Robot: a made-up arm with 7 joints.
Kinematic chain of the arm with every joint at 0, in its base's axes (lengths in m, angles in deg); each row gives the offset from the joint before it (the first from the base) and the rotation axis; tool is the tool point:
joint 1: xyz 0.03 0 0.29 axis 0 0.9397 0.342
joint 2: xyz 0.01 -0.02 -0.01 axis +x
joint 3: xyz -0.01 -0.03 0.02 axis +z
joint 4: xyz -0.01 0 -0.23 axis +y
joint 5: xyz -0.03 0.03 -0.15 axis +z
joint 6: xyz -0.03 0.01 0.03 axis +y
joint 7: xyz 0 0 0.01 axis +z
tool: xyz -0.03 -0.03 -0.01
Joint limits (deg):
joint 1: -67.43..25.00
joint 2: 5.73..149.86
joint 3: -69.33..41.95
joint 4: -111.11..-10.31
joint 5: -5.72..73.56
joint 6: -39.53..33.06
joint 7: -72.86..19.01
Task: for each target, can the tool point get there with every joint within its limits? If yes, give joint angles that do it. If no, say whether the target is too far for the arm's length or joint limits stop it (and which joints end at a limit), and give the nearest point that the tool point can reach.
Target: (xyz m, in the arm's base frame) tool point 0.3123 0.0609 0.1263
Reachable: yes | joints -41.93 41.09 -39.67 -93.98 31.30 7.64 -61.04
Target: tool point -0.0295 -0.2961 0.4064
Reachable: no: joint limits stop it (at a limit: joint 1, joint 2, joint 4, joint 5, joint 6) | nearest point 0.1939 -0.1841 0.2407 | short by 0.300 m
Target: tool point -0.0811 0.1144 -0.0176
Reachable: yes | joints 14.82 29.33 -26.16 -29.45 22.65 19.91 2.74
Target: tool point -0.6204 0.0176 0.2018
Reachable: no: too far | nearest point -0.2107 0.0782 0.0344 | short by 0.447 m
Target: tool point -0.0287 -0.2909 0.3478
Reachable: no: joint limits stop it (at a limit: joint 1, joint 2, joint 4, joint 5, joint 6) | nearest point 0.1833 -0.1892 0.2210 | short by 0.267 m
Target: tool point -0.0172 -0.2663 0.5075
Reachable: no: joint limits stop it (at a limit: joint 2, joint 3, joint 4, joint 5, joint 6, joint 7) | nearest point -0.0101 -0.0087 0.5540 | short by 0.262 m
